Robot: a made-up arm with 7 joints. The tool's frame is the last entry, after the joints.
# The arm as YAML. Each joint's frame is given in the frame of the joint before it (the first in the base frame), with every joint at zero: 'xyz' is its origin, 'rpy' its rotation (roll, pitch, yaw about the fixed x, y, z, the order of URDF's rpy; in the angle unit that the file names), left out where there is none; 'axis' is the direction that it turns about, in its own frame. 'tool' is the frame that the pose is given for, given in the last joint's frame.
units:
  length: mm
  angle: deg
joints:
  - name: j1
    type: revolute
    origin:
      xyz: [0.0, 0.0, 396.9]
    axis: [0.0, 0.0, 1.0]
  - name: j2
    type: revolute
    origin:
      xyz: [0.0, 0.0, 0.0]
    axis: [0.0, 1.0, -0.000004]
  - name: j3
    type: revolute
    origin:
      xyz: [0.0, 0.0, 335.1]
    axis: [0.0, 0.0, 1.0]
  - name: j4
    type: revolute
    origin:
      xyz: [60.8, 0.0, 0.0]
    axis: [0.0, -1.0, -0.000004]
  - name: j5
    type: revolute
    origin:
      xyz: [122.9, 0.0, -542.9]
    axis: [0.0, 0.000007, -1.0]
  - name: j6
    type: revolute
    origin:
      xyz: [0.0, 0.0, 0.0]
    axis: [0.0, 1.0, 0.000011]
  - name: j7
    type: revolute
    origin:
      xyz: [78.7, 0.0, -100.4]
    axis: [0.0, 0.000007, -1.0]
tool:
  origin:
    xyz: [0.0, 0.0, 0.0]
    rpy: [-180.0, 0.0, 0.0]
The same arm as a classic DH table. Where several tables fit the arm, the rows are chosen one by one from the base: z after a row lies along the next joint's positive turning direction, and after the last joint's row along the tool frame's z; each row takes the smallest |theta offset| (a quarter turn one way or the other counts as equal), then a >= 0, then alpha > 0; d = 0 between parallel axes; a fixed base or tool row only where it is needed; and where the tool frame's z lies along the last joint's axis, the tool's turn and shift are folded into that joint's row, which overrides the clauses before.
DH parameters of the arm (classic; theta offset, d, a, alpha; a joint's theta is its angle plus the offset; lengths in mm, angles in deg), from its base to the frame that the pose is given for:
j1: 0 396.9 0 -90
j2: 0 0 0 90
j3: 0 335.1 60.8 90
j4: 0 0 122.9 90
j5: 0 542.9 0 90
j6: 0 0 78.7 -90
j7: 0 100.4 0 0

